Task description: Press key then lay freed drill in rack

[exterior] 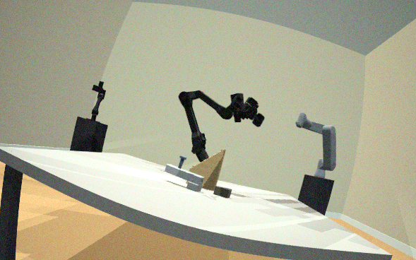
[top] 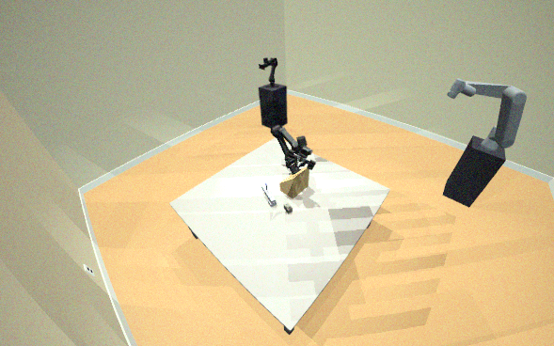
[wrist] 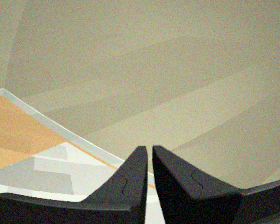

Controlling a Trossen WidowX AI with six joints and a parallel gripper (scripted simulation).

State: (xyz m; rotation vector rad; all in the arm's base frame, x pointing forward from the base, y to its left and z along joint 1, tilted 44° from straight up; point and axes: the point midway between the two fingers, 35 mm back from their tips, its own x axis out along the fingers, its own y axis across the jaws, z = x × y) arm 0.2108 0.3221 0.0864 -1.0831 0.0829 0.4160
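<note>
The dark key lies 20 mm ahead of my gripper tip, 270 mm to the right of it and 320 mm below it. Round my gripper tip: dark block (20 mm ahead, 60 mm to the right, 400 mm below); drill (40 mm ahead, 220 mm to the right, 370 mm below); grey fixture block (30 mm ahead, 240 mm to the right, 370 mm below).
</note>
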